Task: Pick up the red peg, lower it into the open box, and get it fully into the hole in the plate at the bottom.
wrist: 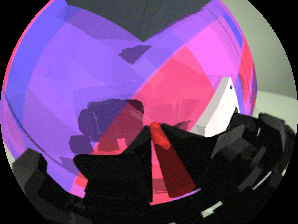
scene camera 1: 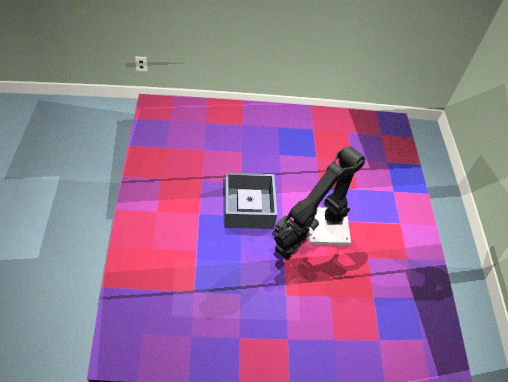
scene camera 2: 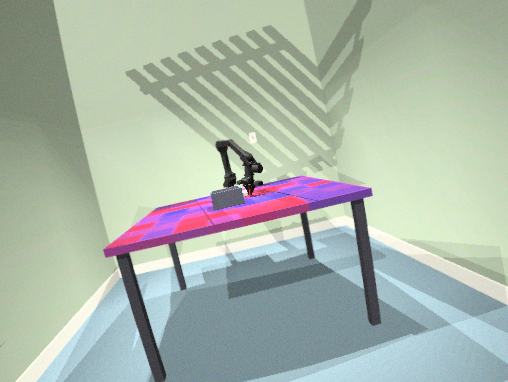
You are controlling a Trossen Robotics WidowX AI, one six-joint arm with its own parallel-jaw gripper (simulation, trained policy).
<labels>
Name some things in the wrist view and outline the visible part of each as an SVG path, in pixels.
The gripper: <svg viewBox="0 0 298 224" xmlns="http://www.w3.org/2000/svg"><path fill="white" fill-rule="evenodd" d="M285 127L278 117L263 113L258 120L259 135L251 145L242 140L243 124L209 137L161 124L196 188L190 196L156 205L149 204L153 202L149 125L118 155L78 153L73 157L74 167L88 180L82 198L68 193L48 175L47 160L35 149L25 149L13 161L12 172L25 196L49 224L249 224L281 183L282 173L274 164L285 151ZM222 202L222 205L217 206L213 210L214 213L209 214L209 216L204 217L204 214L201 213L202 210L212 208L213 205L218 204L220 201Z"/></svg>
A red peg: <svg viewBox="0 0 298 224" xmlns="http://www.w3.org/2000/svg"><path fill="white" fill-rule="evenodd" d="M150 124L150 136L152 136L154 149L156 149L158 164L160 164L162 177L164 177L166 189L168 189L168 196L170 198L181 197L182 194L192 192L196 185L194 185L188 169L185 169L185 165L182 164L180 157L174 151L172 143L165 136L164 129L158 123Z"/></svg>
</labels>
